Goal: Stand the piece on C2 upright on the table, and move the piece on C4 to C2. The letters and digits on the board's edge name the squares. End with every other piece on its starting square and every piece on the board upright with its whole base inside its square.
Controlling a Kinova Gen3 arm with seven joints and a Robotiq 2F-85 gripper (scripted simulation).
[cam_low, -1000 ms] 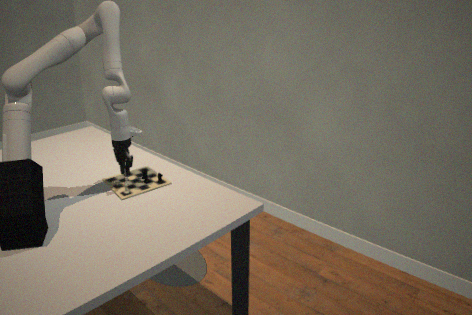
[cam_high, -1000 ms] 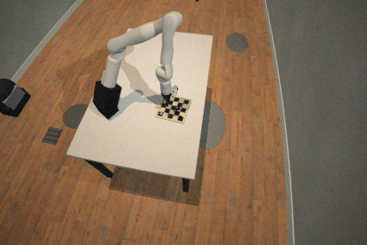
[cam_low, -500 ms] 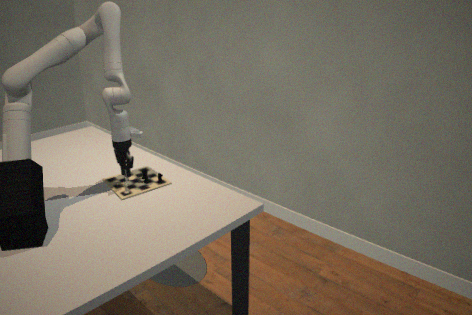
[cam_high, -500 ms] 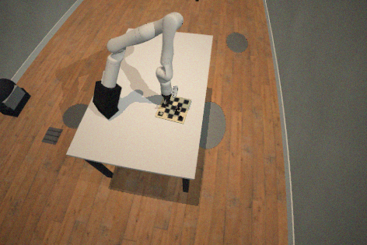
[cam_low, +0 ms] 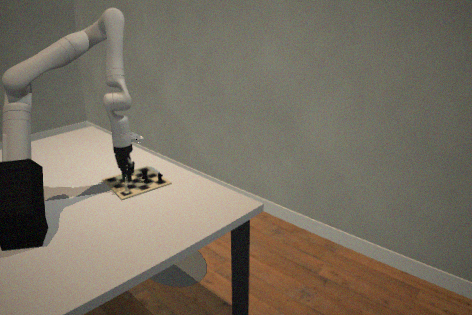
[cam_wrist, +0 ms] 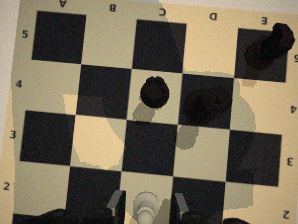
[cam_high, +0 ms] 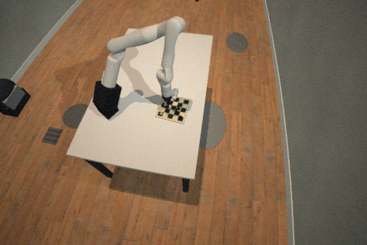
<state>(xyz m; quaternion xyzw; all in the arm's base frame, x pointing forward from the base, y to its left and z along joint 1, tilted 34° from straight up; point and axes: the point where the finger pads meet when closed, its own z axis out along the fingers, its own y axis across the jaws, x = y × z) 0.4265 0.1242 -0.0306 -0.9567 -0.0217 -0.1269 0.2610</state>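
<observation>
The white pawn is 20 mm below my hand. Also, from my hand: chessboard: 40 mm ahead, 30 mm below; then white piece: 70 mm to the right, 30 mm behind, 10 mm below; then dark chess piece: 70 mm ahead, 30 mm to the right, 10 mm below.
</observation>
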